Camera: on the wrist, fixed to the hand. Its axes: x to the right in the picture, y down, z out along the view.
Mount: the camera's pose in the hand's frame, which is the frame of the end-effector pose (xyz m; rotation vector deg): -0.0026 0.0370 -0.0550 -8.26 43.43 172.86
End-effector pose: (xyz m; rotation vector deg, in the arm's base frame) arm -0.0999 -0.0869 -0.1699 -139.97 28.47 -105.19
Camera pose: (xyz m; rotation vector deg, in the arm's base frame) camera -0.1608 -0.1127 -0.1644 39.90 110.81 -23.66
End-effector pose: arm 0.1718 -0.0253 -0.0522 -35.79 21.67 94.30
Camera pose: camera 0.1459 -0.0653 -0.0983 5.96 -48.26 -69.59
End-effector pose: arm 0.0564 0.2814 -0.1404 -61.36 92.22 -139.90
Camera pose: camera 0.0156 0.3092 -0.1847 90.46 50.08 -7.57
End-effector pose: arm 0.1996 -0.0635 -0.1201 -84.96 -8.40 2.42
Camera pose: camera 0.2061 -0.1149 -0.1615 19.97 -147.31 -96.63
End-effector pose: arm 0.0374 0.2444 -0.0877 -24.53 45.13 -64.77
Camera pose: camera 0.0195 0.2655 -0.1480 63.02 57.80 99.23
